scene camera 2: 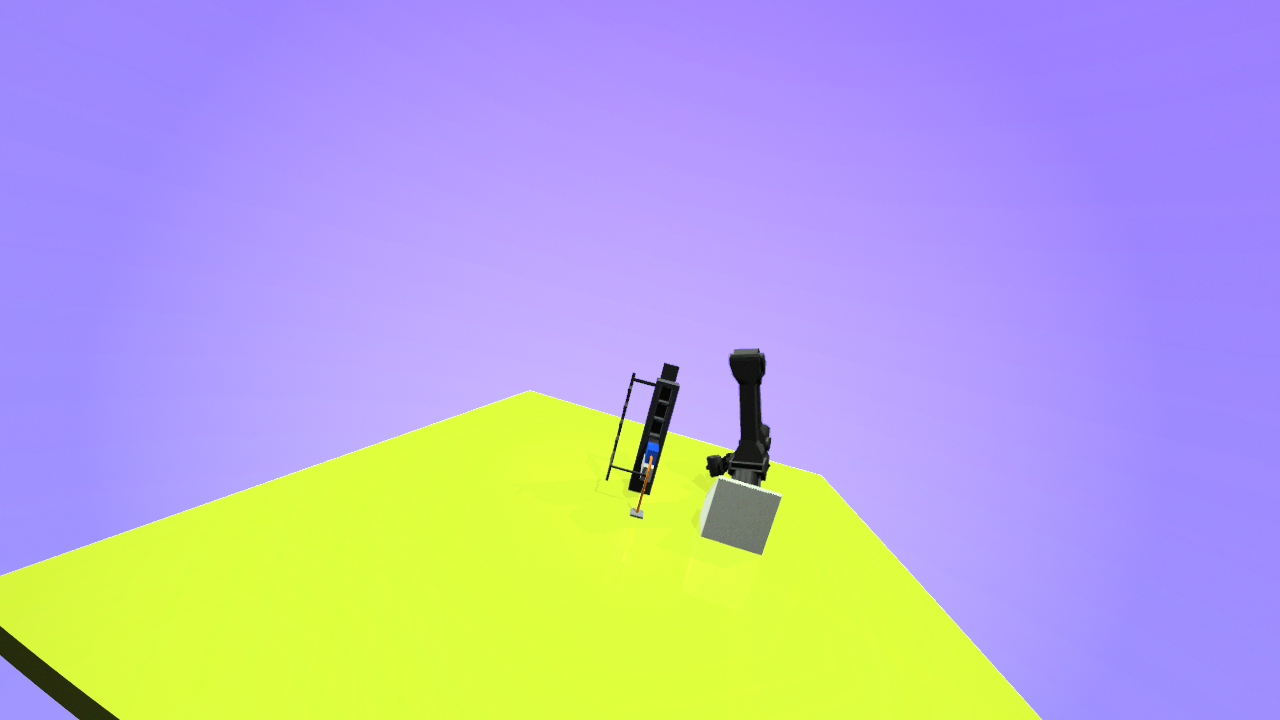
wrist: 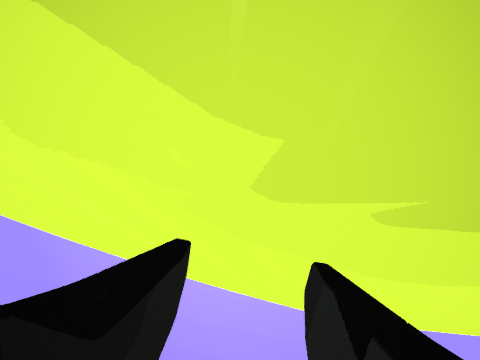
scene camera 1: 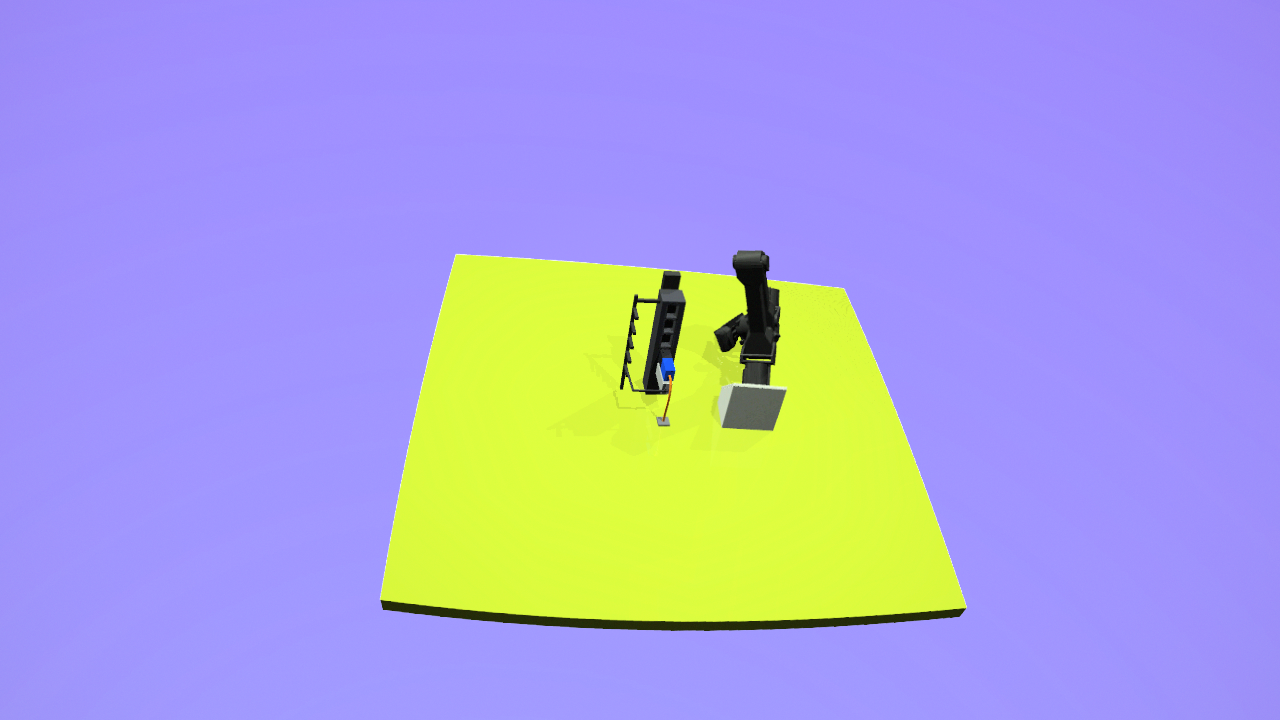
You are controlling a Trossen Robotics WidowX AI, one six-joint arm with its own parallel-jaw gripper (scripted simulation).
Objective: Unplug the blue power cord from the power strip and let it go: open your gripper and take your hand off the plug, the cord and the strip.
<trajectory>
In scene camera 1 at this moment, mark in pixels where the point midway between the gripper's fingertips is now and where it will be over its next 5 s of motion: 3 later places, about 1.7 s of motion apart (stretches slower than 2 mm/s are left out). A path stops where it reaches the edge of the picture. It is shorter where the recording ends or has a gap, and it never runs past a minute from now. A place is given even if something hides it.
The gripper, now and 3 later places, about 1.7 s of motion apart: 717, 330; 648, 315; 580, 304; 672, 377
</trajectory>
